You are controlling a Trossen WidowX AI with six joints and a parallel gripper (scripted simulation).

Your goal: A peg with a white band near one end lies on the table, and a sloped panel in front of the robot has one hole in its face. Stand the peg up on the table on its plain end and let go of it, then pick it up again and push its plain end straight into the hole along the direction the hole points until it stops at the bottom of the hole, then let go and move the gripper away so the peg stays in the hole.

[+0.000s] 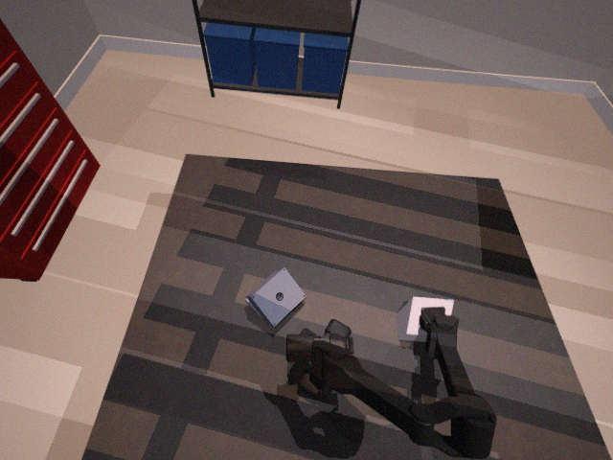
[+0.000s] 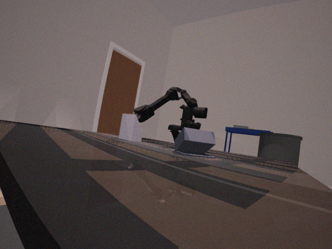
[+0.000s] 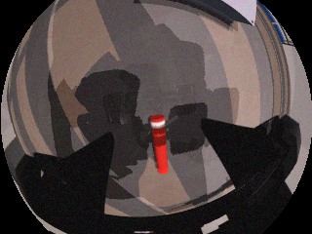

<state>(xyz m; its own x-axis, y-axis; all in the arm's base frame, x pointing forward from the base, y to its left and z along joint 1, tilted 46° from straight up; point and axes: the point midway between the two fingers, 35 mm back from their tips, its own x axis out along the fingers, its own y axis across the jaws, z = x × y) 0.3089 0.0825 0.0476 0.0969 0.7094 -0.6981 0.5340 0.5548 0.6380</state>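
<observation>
Now: gripper tip 10 mm to the right of the red peg, 10 mm past it and 10 mm above it. Round my gripper tip: sloped grey panel 180 mm to the right, 130 mm ahead, 30 mm above.
</observation>
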